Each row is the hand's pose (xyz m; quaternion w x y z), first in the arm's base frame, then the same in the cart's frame.
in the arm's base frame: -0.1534 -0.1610 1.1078 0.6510 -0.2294 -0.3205 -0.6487
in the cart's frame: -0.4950 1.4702 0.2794 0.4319 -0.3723 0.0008 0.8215
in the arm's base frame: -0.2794 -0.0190 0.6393 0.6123 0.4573 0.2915 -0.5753
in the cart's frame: -0.0968 1.2081 0.4475 0.3180 -0.8549 0.3842 0.1432
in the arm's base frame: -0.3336 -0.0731 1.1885 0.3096 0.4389 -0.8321 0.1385
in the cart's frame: -0.4654 1.6221 0.4303 0.5037 0.4586 0.6762 0.2805
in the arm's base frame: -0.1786 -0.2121 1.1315 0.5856 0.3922 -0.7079 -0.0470
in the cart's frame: -0.4856 1.5184 0.2420 0.4971 0.1624 0.7047 0.4794
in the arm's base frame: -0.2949 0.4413 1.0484 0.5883 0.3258 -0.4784 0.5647
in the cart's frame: -0.5019 1.3504 0.8892 0.0863 -0.3608 -0.8703 -0.3240
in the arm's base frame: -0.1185 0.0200 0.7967 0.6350 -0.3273 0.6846 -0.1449
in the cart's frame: -0.3234 1.1881 0.4269 0.5274 0.7619 0.0393 -0.3740
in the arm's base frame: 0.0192 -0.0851 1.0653 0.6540 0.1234 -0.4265 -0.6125
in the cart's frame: -0.5865 1.3000 0.2840 0.6098 -0.3380 0.2802 0.6599
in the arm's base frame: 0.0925 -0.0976 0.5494 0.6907 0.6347 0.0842 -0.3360
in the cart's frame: -0.2395 0.9145 0.2330 0.3285 -0.6360 0.6839 0.1411
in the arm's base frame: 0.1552 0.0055 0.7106 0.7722 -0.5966 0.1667 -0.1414
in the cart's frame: -0.4234 0.9461 0.3087 0.3674 0.4106 0.0608 -0.8323
